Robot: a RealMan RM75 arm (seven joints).
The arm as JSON. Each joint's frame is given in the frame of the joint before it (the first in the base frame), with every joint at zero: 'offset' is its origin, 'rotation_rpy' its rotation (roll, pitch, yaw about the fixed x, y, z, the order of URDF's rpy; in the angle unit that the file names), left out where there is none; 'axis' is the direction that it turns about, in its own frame. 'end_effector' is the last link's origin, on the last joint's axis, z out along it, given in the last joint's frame.
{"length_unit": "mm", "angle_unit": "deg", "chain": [
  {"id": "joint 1", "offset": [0.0, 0.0, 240.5], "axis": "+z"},
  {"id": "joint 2", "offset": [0.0, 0.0, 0.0], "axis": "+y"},
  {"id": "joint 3", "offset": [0.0, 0.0, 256.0], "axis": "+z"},
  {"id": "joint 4", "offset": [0.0, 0.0, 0.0], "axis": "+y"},
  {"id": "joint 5", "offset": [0.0, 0.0, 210.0], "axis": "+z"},
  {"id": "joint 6", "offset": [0.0, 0.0, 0.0], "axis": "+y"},
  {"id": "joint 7", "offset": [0.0, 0.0, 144.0], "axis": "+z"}
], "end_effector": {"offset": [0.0, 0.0, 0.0]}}
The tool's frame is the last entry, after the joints.
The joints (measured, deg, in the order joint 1, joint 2, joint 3, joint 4, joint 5, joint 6, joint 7), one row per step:
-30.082, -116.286, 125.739, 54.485, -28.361, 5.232, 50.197
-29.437, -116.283, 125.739, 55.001, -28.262, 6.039, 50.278
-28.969, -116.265, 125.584, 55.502, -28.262, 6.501, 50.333
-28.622, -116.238, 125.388, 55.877, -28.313, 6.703, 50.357
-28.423, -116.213, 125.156, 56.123, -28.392, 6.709, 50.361
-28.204, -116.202, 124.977, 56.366, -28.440, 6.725, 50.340
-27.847, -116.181, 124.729, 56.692, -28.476, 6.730, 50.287
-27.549, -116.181, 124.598, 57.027, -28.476, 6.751, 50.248
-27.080, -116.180, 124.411, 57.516, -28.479, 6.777, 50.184
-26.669, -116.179, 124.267, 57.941, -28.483, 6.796, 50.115
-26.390, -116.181, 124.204, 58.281, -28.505, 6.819, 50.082
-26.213, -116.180, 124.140, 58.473, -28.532, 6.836, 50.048
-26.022, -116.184, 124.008, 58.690, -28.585, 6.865, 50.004
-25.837, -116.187, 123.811, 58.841, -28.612, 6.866, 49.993
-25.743, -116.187, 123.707, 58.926, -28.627, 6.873, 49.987
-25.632, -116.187, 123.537, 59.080, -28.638, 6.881, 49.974
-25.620, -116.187, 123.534, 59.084, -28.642, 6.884, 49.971
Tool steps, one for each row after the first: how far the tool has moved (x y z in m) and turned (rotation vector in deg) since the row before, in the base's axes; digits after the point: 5 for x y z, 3 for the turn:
0.00068, -0.00158, 0.00121, 0.429, -0.717, -0.344
0.00088, -0.00066, 0.00154, 0.384, -0.638, -0.145
0.00026, -0.00023, 0.00140, 0.283, -0.460, 0.056
0.00001, 0.00025, 0.00123, 0.203, -0.303, 0.169
-0.00003, -0.00003, 0.00096, 0.159, -0.292, 0.155
-0.00053, -0.00019, 0.00134, 0.214, -0.376, 0.280
0.00010, -0.00048, 0.00079, 0.128, -0.322, 0.120
-0.00009, -0.00080, 0.00116, 0.183, -0.471, 0.215
-0.00010, -0.00077, 0.00095, 0.143, -0.409, 0.193
0.00029, -0.00065, 0.00056, 0.080, -0.309, 0.075
0.00002, -0.00031, 0.00046, 0.068, -0.209, 0.091
0.00009, -0.00012, 0.00076, 0.126, -0.291, 0.132
-0.00037, 0.00012, 0.00093, 0.167, -0.209, 0.183
-0.00014, 0.00008, 0.00052, 0.093, -0.117, 0.086
0.00014, 0.00025, 0.00086, 0.153, -0.191, 0.081
-0.00005, -0.00002, 0.00002, 0.004, -0.011, 0.013

